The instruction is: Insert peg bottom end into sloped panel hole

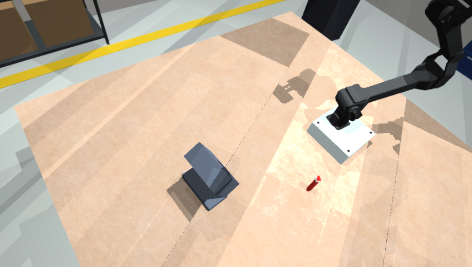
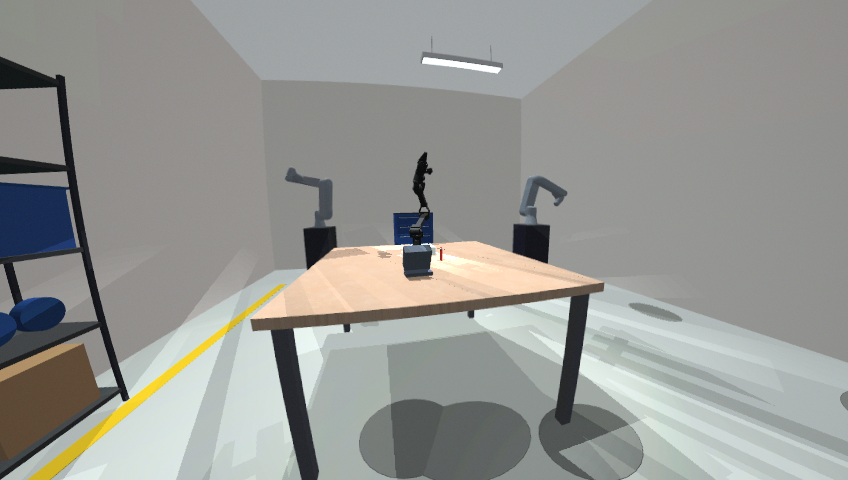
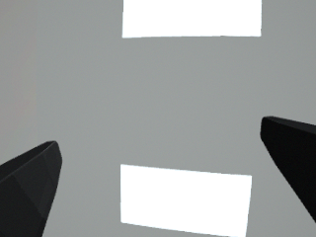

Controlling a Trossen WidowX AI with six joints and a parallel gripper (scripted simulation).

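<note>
Now: gripper tip 230 mm short of the red square peg, 70 mm to the right of it and 640 mm above it. From my gripper tip the other things lie so: dark base plate 510 mm ahead, 80 mm to the right, 690 mm below; sloped panel 490 mm ahead, 90 mm to the right, 620 mm below.
</note>
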